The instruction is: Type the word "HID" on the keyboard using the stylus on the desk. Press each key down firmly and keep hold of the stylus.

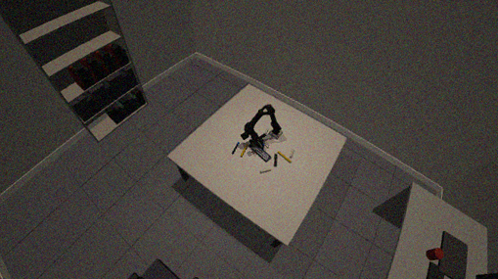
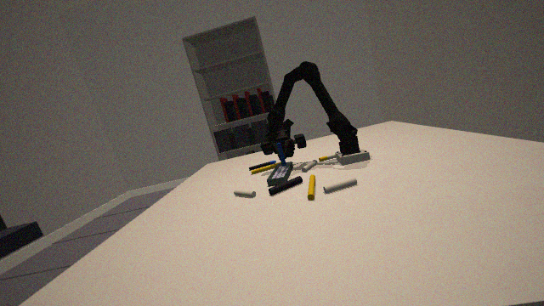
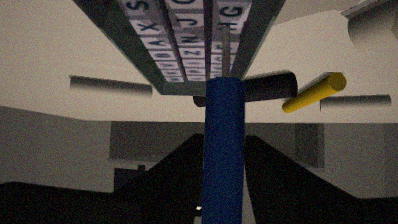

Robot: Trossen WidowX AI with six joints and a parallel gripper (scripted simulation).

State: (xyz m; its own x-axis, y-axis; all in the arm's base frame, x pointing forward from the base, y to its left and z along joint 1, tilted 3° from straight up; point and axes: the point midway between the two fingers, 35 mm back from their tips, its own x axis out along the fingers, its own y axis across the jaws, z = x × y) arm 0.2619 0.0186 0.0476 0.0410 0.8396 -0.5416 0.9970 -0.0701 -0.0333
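Now: gripper tip 20 mm past the black cylinder, 150 mm to the right of it and 60 mm above it. Round my gripper tip: blue stylus (10 mm below).
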